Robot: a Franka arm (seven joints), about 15 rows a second.
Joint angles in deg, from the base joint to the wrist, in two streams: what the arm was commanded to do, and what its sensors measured. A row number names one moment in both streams.
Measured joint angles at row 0:
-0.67 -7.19 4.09 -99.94 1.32 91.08 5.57
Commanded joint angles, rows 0 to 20:
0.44 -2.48 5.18 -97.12 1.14 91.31 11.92
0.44 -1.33 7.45 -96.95 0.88 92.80 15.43
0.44 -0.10 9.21 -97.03 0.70 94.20 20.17
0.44 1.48 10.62 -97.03 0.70 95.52 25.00
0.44 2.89 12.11 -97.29 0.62 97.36 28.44
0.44 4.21 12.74 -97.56 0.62 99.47 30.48
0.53 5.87 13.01 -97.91 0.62 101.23 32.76
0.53 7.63 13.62 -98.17 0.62 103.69 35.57
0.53 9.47 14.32 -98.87 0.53 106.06 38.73
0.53 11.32 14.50 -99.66 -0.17 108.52 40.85
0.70 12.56 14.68 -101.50 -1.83 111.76 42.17
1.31 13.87 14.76 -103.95 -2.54 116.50 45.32
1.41 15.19 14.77 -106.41 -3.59 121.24 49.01
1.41 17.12 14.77 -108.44 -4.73 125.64 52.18
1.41 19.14 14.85 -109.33 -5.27 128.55 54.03
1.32 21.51 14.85 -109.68 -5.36 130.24 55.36
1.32 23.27 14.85 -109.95 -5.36 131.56 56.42
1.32 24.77 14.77 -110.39 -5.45 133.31 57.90
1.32 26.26 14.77 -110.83 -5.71 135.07 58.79
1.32 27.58 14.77 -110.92 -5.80 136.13 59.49
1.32 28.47 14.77 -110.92 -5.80 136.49 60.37
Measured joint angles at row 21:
1.23 27.03 14.65 -111.04 -4.50 135.06 56.99
